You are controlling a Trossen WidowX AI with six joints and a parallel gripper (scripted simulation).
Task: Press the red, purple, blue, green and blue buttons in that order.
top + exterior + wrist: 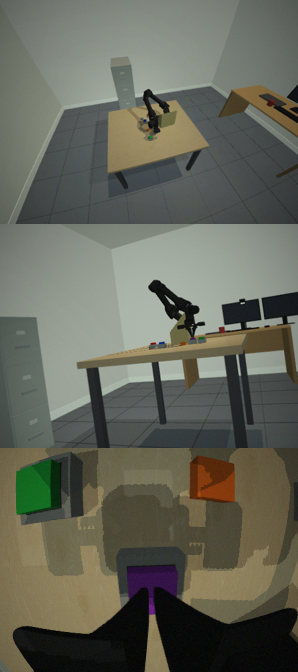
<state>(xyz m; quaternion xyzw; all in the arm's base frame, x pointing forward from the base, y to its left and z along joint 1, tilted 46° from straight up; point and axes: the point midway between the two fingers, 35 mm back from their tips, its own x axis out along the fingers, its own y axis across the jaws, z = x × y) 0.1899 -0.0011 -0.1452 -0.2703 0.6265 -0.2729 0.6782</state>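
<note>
Right now my gripper tip is 10 mm above the purple button. The rest, counted from my gripper tip: grey block 280 mm to the right, 100 mm ahead, 30 mm below; then green button 80 mm ahead, 70 mm to the left, 10 mm below; then blue button 210 mm to the right, 70 mm ahead, 10 mm below.
</note>
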